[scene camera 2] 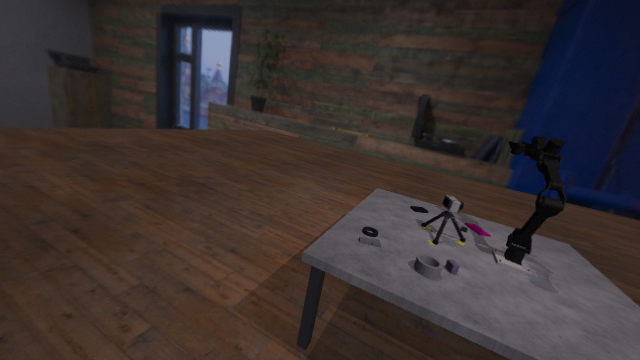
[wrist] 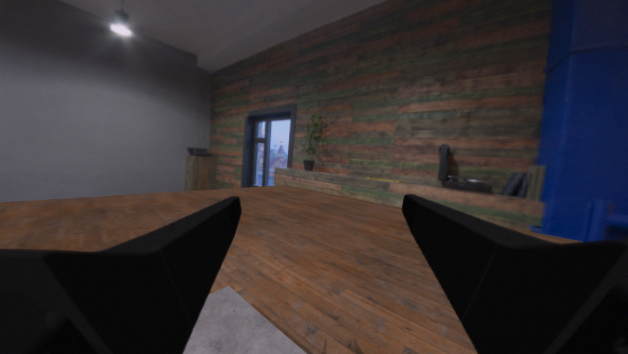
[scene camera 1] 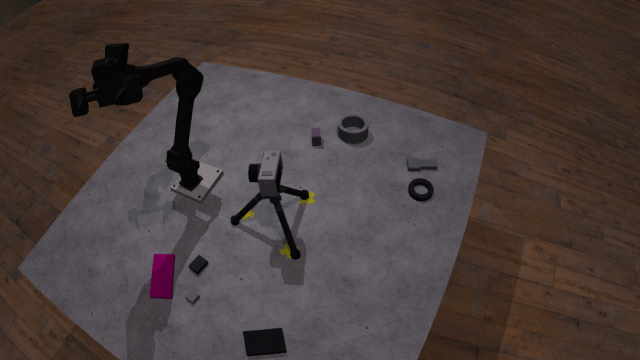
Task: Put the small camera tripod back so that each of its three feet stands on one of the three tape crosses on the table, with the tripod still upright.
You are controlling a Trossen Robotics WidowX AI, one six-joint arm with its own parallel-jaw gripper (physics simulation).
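Places are measured from the arm's base along level axes (x right, y down, z ahead), in centimetres.
Where they show: gripper, fingertip midpoint: (scene camera 2: pixel 515 142) (wrist: pixel 322 203) (scene camera 1: pixel 96 107); arm's base, origin of the base link: (scene camera 2: pixel 512 259) (scene camera 1: pixel 190 181).
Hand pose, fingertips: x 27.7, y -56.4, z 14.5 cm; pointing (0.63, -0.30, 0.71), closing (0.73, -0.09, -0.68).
Things, the pixels of their top centre, and the offset from my fingertips. "pt": a spot on its surface instead. Level surfaces: height alone.
- left foot, surface spot: (scene camera 1: pixel 235 220) pt dx -23.6, dy +55.8, dz +8.9 cm
- left cross, middle of its top: (scene camera 1: pixel 246 212) dx -28.5, dy +57.6, dz +8.8 cm
- right foot, surface spot: (scene camera 1: pixel 304 194) pt dx -41.7, dy +55.4, dz +20.5 cm
- right cross, surface spot: (scene camera 1: pixel 307 198) pt dx -42.2, dy +57.2, dz +21.1 cm
- front foot, surface spot: (scene camera 1: pixel 295 255) pt dx -23.2, dy +56.1, dz +29.8 cm
- front cross, middle of its top: (scene camera 1: pixel 289 250) dx -24.4, dy +57.6, dz +26.9 cm
- grey table, its level: dy +57.7 cm
- grey ring, middle of its top: (scene camera 1: pixel 353 123) (scene camera 2: pixel 429 261) dx -73.6, dy +52.9, dz +18.3 cm
- purple block, middle of its top: (scene camera 1: pixel 315 132) (scene camera 2: pixel 453 262) dx -64.3, dy +53.7, dz +9.9 cm
- grey clip-like piece, middle of its top: (scene camera 1: pixel 422 162) (scene camera 2: pixel 369 240) dx -72.2, dy +56.2, dz +44.8 cm
- black ring, middle of its top: (scene camera 1: pixel 421 187) (scene camera 2: pixel 370 230) dx -62.1, dy +56.2, dz +48.7 cm
- magenta slab, middle of its top: (scene camera 1: pixel 162 275) (scene camera 2: pixel 477 228) dx +4.6, dy +56.9, dz +1.6 cm
- black block, middle of its top: (scene camera 1: pixel 197 263) dx -5.4, dy +56.2, dz +8.6 cm
- small grey piece, middle of its top: (scene camera 1: pixel 191 295) dx +4.0, dy +56.5, dz +13.8 cm
- black slab, middle of its top: (scene camera 1: pixel 264 341) dx +3.3, dy +56.2, dz +37.9 cm
The small black tripod (scene camera 1: pixel 284 225) (scene camera 2: pixel 441 229) stands upright with a white camera (scene camera 1: pixel 268 175) (scene camera 2: pixel 452 204) on top. Three yellow tape crosses lie by its feet. In scene camera 1, the left foot (scene camera 1: pixel 235 220) is beside the left cross (scene camera 1: pixel 248 215), off its outer side. The right foot (scene camera 1: pixel 304 194) is at the upper left part of the right cross (scene camera 1: pixel 309 199). The front foot (scene camera 1: pixel 295 255) is at the lower right edge of the front cross (scene camera 1: pixel 286 251). My gripper (scene camera 1: pixel 100 100) (scene camera 2: pixel 515 146) (wrist: pixel 322 203) is open and empty, high up and well away from the tripod.
On the grey table (scene camera 1: pixel 380 290) (scene camera 2: pixel 350 260) are a grey ring (scene camera 1: pixel 353 136), a purple block (scene camera 1: pixel 316 137), a grey clip-like piece (scene camera 1: pixel 422 164), a black ring (scene camera 1: pixel 421 197), a magenta slab (scene camera 1: pixel 162 276), a black block (scene camera 1: pixel 198 265), a small grey piece (scene camera 1: pixel 192 298) and a black slab (scene camera 1: pixel 264 342).
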